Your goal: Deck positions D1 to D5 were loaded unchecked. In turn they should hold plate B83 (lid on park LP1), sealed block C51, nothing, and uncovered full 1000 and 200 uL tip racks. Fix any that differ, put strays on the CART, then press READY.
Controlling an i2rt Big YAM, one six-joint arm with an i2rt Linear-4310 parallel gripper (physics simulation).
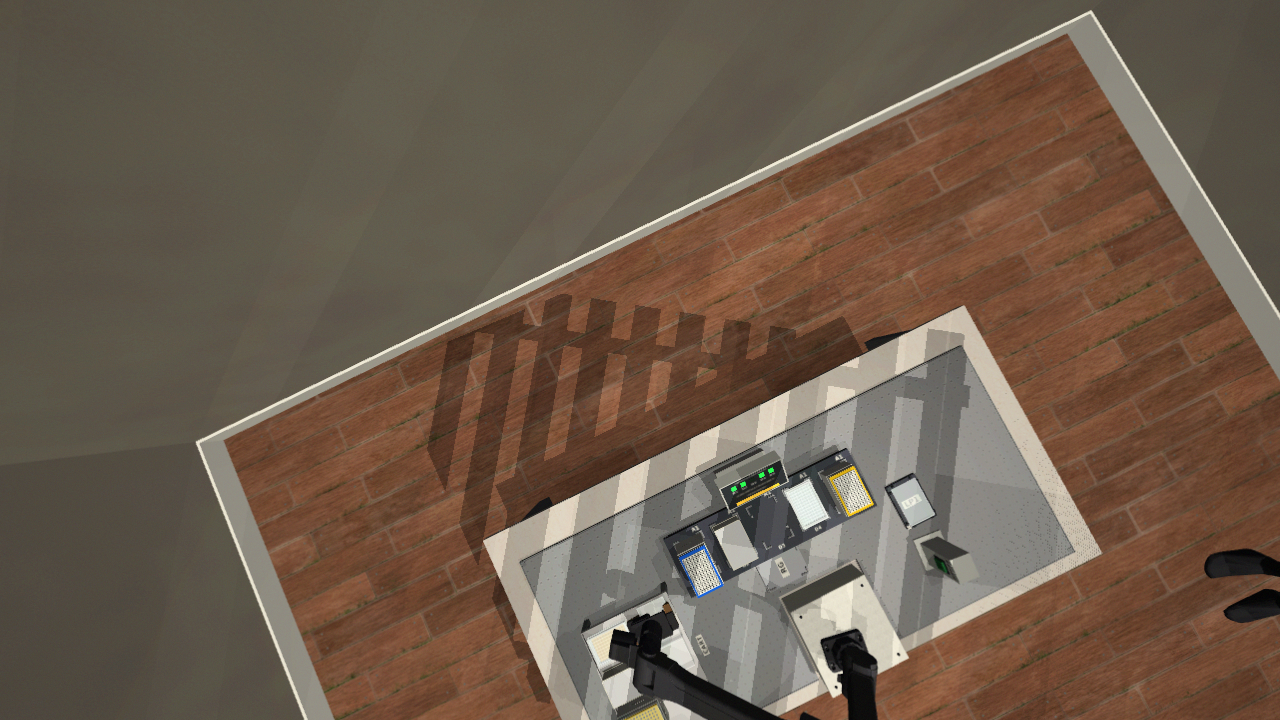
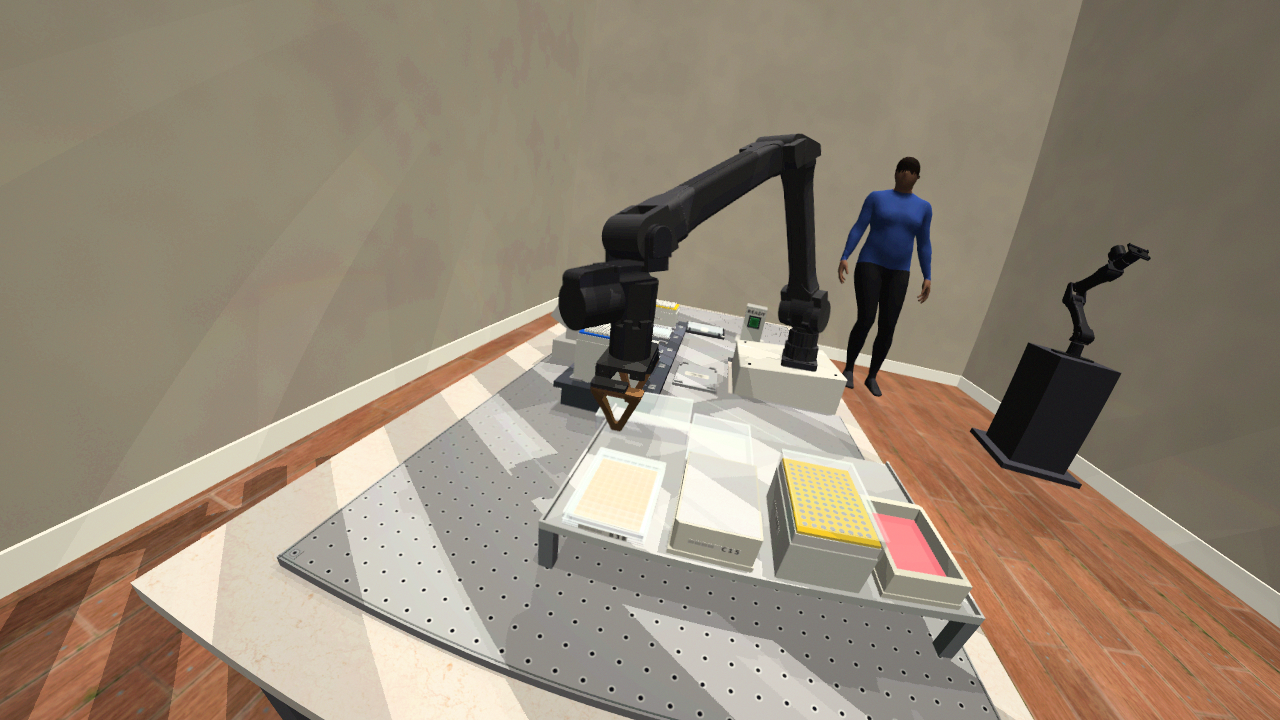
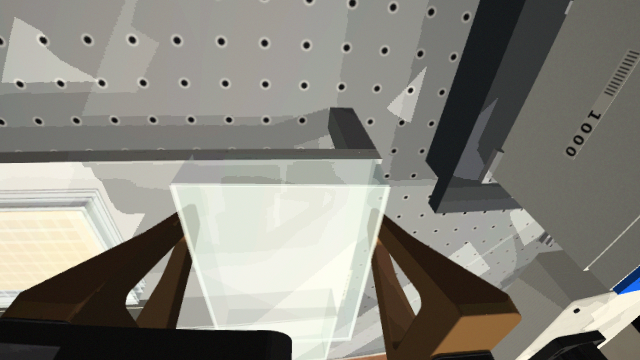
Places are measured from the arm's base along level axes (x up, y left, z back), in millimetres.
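Where they show: gripper, fingertip midpoint: (image 1: 654,609) (image 2: 624,413) (image 3: 284,215); arm's base, origin of the base link: (image 1: 843,649) (image 2: 798,362) (image 3: 560,347).
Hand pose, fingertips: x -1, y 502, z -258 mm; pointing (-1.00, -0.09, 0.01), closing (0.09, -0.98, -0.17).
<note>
Things, the pixels of their top centre, and the offset from my fingertips. "spot": a spot on its surface instead.
- cart, middle of its top: (image 3: 187,356) (image 2: 758,488) (image 1: 655,683) dz +212, dx -12, dy +59 mm
- sealed block C15, middle of its top: (image 2: 721,490) (image 1: 627,685) dz +169, dx +24, dy +134 mm
- cream-welled plate, middle of its top: (image 2: 620,484) (image 1: 611,644) dz +63, dx -2, dy +152 mm
- yellow tip rack, middle of its top: (image 2: 829,489) dz +276, dx +52, dy +116 mm
- blue 1000 rack, middle of its top: (image 2: 617,330) (image 1: 701,572) dz -97, dx +71, dy -165 mm
- pale block, middle of its top: (image 1: 736,544) dz -118, dx +15, dy -288 mm
- white plate, middle of its top: (image 2: 648,326) (image 1: 807,505) dz -159, dx -13, dy -532 mm
- yellow rack, middle of its top: (image 2: 658,302) (image 1: 852,491) dz -179, dx +38, dy -654 mm
- Park LP1, surface spot: (image 1: 911,501) spot: dz -61, dx -60, dy -861 mm
- READY button post, middle of its top: (image 2: 757,306) (image 1: 964,568) dz +106, dx +52, dy -883 mm
- status panel, surface spot: (image 1: 751,483) spot: dz -285, dx +46, dy -379 mm
- nest RG, middle of its top: (image 2: 697,372) (image 1: 782,568) dz +24, dx -64, dy -413 mm
- pink-filled reservoir box, middle of its top: (image 2: 910,535) dz +382, dx +13, dy +99 mm
My gripper (image 2: 619,416) (image 3: 284,215) is shut on a clear cover (image 3: 280,250) and holds it over the deck-side end of the cart (image 2: 662,530) (image 3: 50,175). Whether the cover touches the cart is unclear. Another clear cover (image 2: 723,438) is behind sealed block C15 (image 2: 716,523) on the cart. A cream-welled plate (image 2: 617,492) (image 3: 45,245) and a yellow tip rack (image 2: 827,497) flank C15. On the deck, D1 holds a blue 1000 rack (image 1: 700,570), D2 a pale block (image 1: 735,542), D3 nothing, D4 a white plate (image 1: 806,502), D5 a yellow rack (image 1: 850,490).
Park LP1 (image 1: 911,501) and the READY button post (image 1: 955,559) (image 2: 754,320) are right of the deck. A status panel (image 1: 751,483) with green lights stands behind it, nest RG (image 1: 783,568) in front. A pink-filled reservoir box (image 2: 913,541) is at the cart's end. A person (image 2: 890,232) stands beyond.
</note>
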